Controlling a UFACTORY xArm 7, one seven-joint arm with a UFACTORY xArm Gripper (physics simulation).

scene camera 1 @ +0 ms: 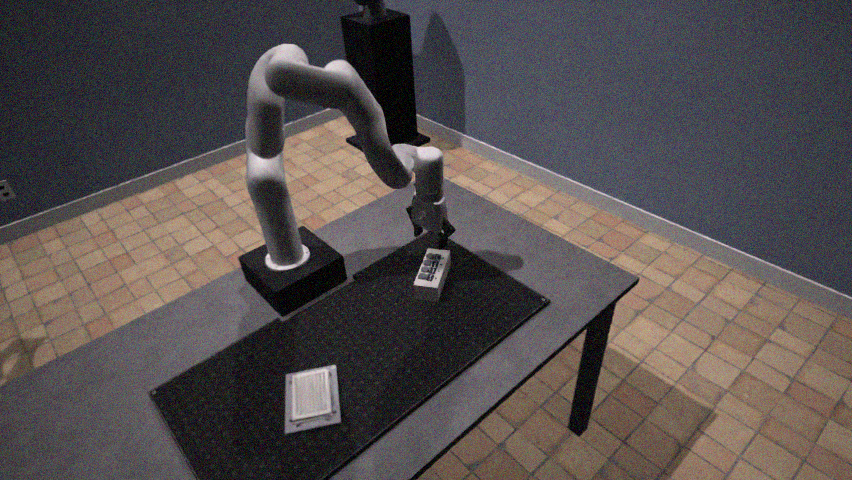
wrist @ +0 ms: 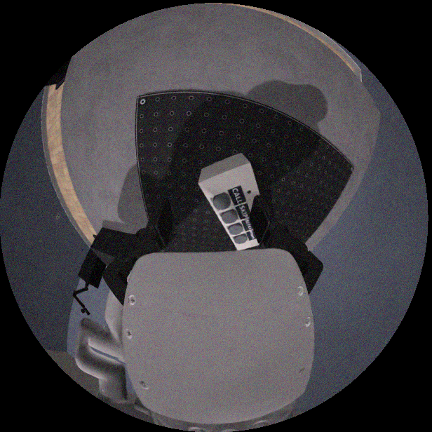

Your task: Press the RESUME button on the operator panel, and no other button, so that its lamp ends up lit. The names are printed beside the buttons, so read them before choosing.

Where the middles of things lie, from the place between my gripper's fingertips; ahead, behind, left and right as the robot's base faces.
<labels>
My hand is 60 mm short of the operator panel (scene camera 1: 430, 289), 40 mm to the left of it and 60 mm above it.
</labels>
